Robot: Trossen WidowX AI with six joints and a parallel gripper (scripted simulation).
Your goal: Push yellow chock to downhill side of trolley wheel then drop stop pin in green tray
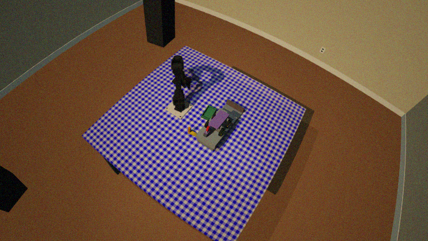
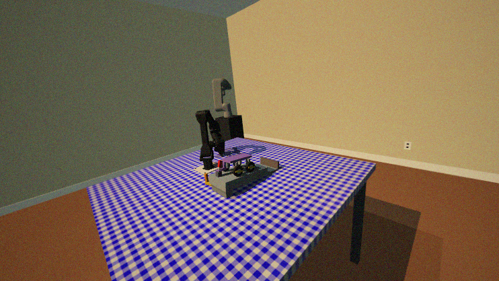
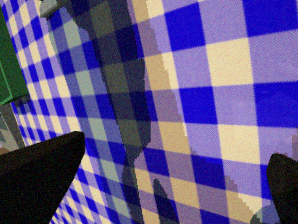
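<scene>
Now: the yellow chock 330 mm to the right of my gripper tip, 230 mm ahead of it and 10 mm below it. From my gripper tip the other things lie so: grey ramp (380 mm ahead, 230 mm to the right, 20 mm above); green tray (260 mm ahead, 120 mm to the right, 40 mm below); brown end stop (410 mm ahead, 30 mm to the left).
</scene>
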